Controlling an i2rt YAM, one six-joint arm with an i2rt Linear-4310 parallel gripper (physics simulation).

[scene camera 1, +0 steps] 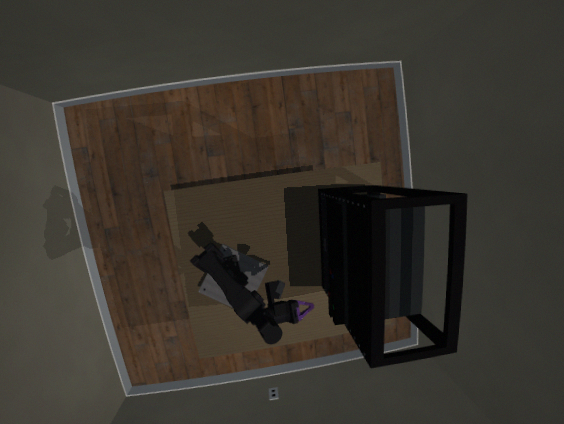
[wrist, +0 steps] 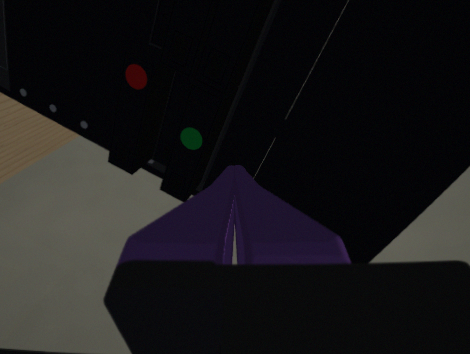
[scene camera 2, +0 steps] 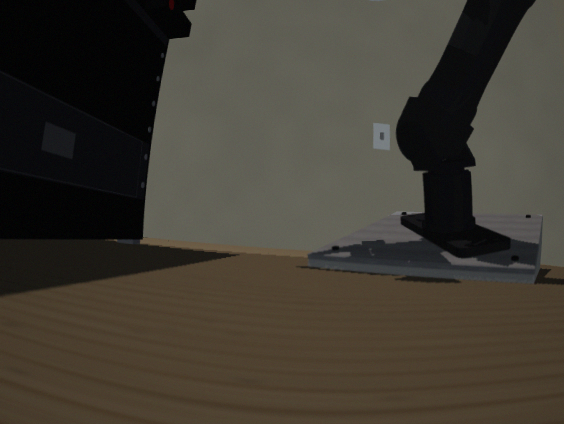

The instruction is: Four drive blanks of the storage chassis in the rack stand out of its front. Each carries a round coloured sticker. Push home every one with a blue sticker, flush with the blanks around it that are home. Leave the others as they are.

Labels:
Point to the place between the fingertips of my gripper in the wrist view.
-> At 234,177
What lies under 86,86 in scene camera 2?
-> A black rack.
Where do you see a black rack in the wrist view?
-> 369,144

